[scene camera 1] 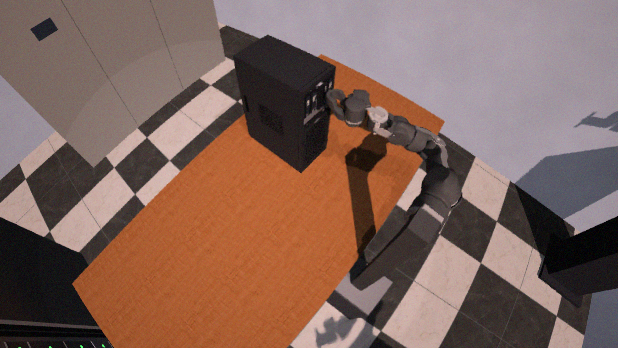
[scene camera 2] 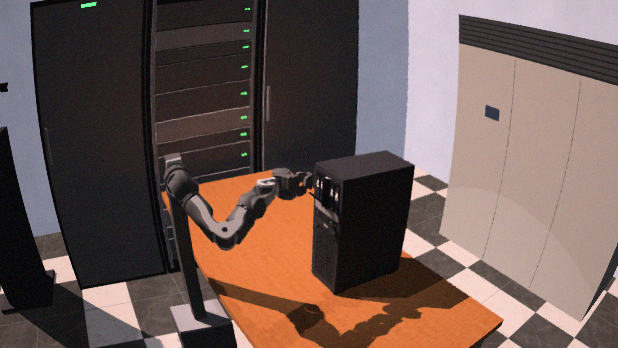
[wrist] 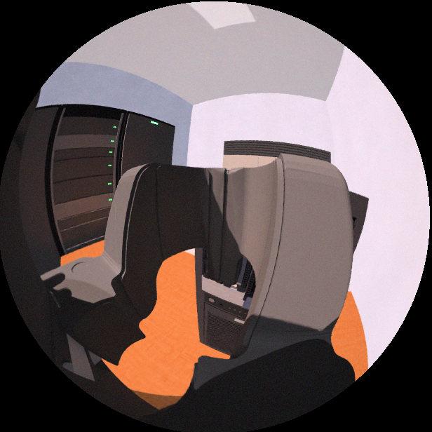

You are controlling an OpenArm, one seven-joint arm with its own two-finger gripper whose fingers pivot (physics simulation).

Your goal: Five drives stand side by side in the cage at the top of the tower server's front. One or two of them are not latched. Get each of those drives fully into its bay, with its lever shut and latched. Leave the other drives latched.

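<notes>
The black tower server (scene camera 1: 272, 95) (scene camera 2: 375, 220) (wrist: 222, 325) stands upright on the table. The drives (scene camera 1: 314, 102) (scene camera 2: 335, 194) stand side by side in the cage at the top of its front, with light marks on their fronts. A thin dark lever (scene camera 2: 313, 194) sticks out from the cage's front on the side near the arm, below my gripper. My gripper (scene camera 1: 330, 95) (scene camera 2: 311, 176) (wrist: 231, 227) is shut and empty, its fingertips close to the cage's upper part at the far-side drives. Whether it touches a drive is unclear. In the wrist view the fingers hide most of the cage.
The orange table (scene camera 1: 215, 240) (scene camera 2: 270, 225) (wrist: 175, 310) carries the tower. Black server racks (scene camera 2: 95, 150) (wrist: 147, 145) stand behind the table's far end. A beige cabinet (scene camera 1: 100, 65) (scene camera 2: 530, 175) stands beyond the tower. The arm reaches over the table edge from its post (scene camera 2: 190, 270).
</notes>
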